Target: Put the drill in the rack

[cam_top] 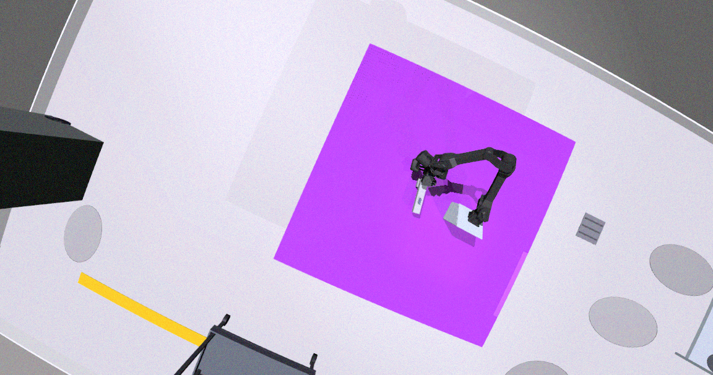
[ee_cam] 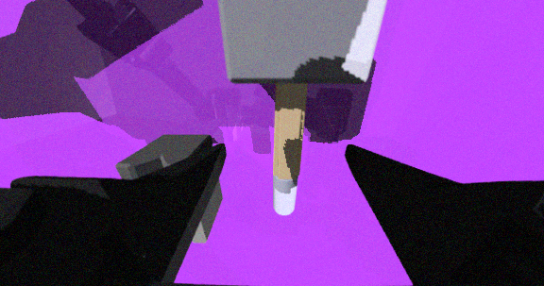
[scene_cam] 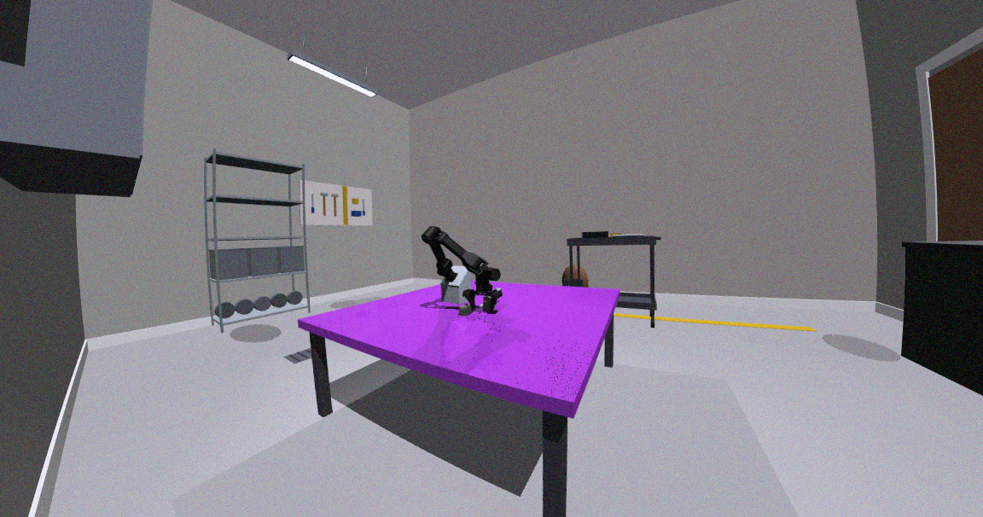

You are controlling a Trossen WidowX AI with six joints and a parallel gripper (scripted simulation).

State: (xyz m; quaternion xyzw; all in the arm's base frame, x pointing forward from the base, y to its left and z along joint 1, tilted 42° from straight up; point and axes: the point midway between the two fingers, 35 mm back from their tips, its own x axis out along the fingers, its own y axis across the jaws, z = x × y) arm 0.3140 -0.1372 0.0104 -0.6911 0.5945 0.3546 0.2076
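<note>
The slim drill lies 1 cm behind my gripper tip, 4 cm to the left of it and 4 cm above it. Round my gripper tip: rack 7 cm behind, 5 cm to the right, 1 cm above; then dark key 5 cm behind, 17 cm to the left, 4 cm above; then pale grey block 4 cm behind, 13 cm to the left, 4 cm above.
</note>
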